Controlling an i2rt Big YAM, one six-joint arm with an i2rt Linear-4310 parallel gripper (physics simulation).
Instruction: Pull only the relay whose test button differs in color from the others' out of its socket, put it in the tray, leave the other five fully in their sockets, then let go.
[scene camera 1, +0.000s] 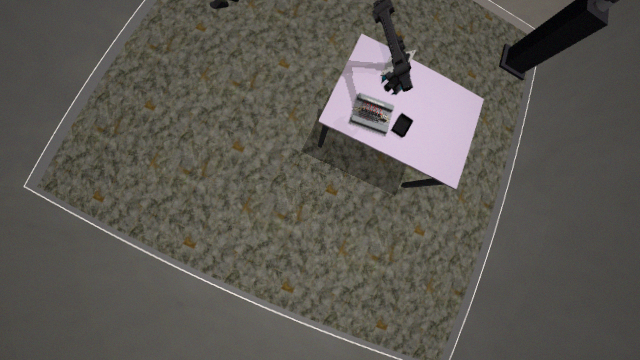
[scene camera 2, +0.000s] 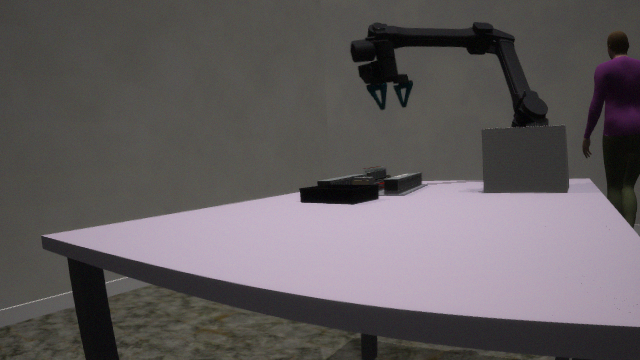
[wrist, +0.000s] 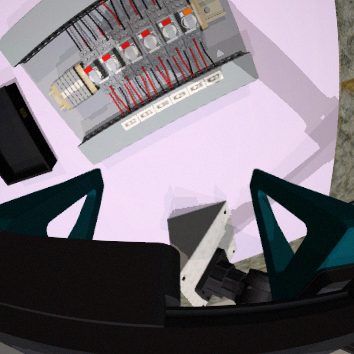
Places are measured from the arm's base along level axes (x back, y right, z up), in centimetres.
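Where they show: gripper, fingertip midpoint: (scene camera 2: 393, 108) (wrist: 176, 176); arm's base at its link origin: (scene camera 2: 534, 152) (wrist: 210, 273).
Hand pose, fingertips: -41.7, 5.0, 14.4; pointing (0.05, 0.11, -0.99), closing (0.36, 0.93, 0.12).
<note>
Things, the pixels of their top centre, and the offset from my fingertips, as dx, dy, dz. Level surfaces: height alone.
- relay with an orange test button, top centre: (wrist: 189, 17) -8.2, +7.0, -17.5
- relay at its top centre: (wrist: 148, 38) -7.6, +1.5, -17.5
- black tray at its top centre: (wrist: 3, 142) (scene camera 2: 338, 186) (scene camera 1: 403, 124) -4.7, -27.6, -20.9
- beige terminal block at its top centre: (wrist: 73, 87) -6.2, -10.6, -19.7
- table at its surface level: dz -24.4
The relay with an orange test button (wrist: 189, 21) is at the upper right end of the row in the wrist view, at the end by label K27. The other relays, with red buttons, such as one relay (wrist: 149, 41), sit beside it in the row. All appear seated in their sockets on the grey panel (wrist: 100, 151) (scene camera 1: 370, 125). The black tray (wrist: 25, 135) (scene camera 1: 402, 125) (scene camera 2: 339, 194) stands beside the panel, at the opposite end from the orange-button relay. My gripper (wrist: 176, 176) (scene camera 2: 393, 107) is open and empty, high above the table and off to the robot-base side of the panel.
Raised wire ducts flank the relay row, with red and black wires between. A beige terminal block (wrist: 74, 87) closes the tray-side end. The grey pedestal (scene camera 2: 525, 159) carries the arm base. A person (scene camera 2: 620, 100) in purple stands behind the table (scene camera 2: 325, 250).
</note>
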